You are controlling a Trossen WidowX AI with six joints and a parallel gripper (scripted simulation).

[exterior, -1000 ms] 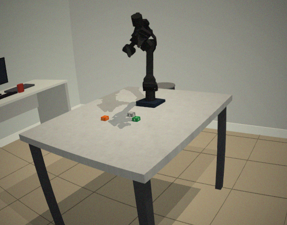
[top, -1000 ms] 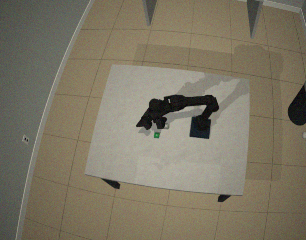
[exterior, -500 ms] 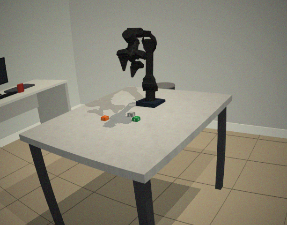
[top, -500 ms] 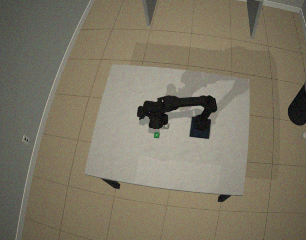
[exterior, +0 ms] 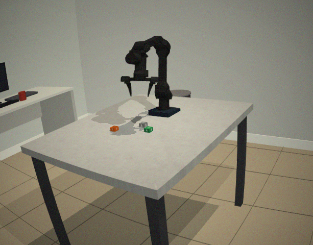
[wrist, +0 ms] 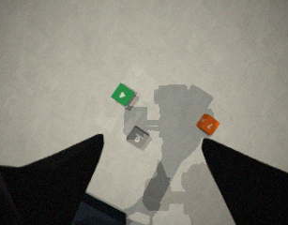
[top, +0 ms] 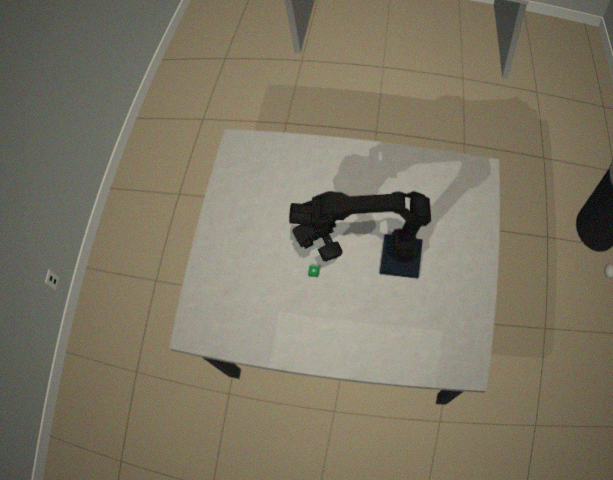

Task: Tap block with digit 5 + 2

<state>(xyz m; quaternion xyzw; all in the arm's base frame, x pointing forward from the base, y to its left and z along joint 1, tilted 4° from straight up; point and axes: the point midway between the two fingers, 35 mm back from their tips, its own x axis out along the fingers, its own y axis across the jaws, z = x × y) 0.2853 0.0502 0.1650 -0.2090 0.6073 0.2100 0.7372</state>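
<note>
The orange block lies 7 cm ahead of my gripper tip, 14 cm to the right of it and 16 cm below it. Also, from my gripper tip: grey block: 4 cm behind, 3 cm to the right, 16 cm below; green block: 1 cm ahead, 5 cm to the left, 16 cm below.
</note>
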